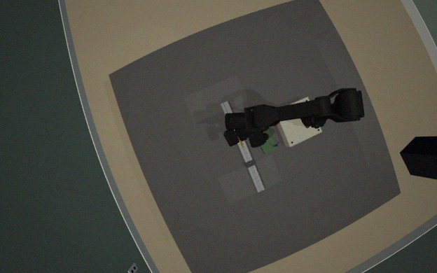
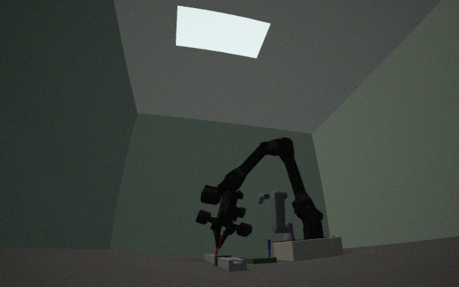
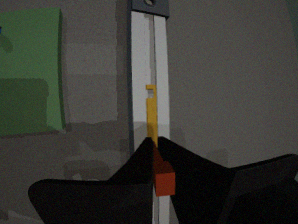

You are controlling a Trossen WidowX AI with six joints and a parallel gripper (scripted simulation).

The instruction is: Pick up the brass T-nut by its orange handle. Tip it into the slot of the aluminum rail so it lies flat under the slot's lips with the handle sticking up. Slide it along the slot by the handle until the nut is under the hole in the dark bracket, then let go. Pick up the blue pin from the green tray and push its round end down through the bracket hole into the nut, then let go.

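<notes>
Right now the brass T-nut is 2 cm to the left of my gripper tip. The rest, counted from my gripper tip: blue pin: 11 cm behind, 12 cm to the left, 2 cm below; green tray: 10 cm behind, 10 cm to the left, 4 cm below.
</notes>
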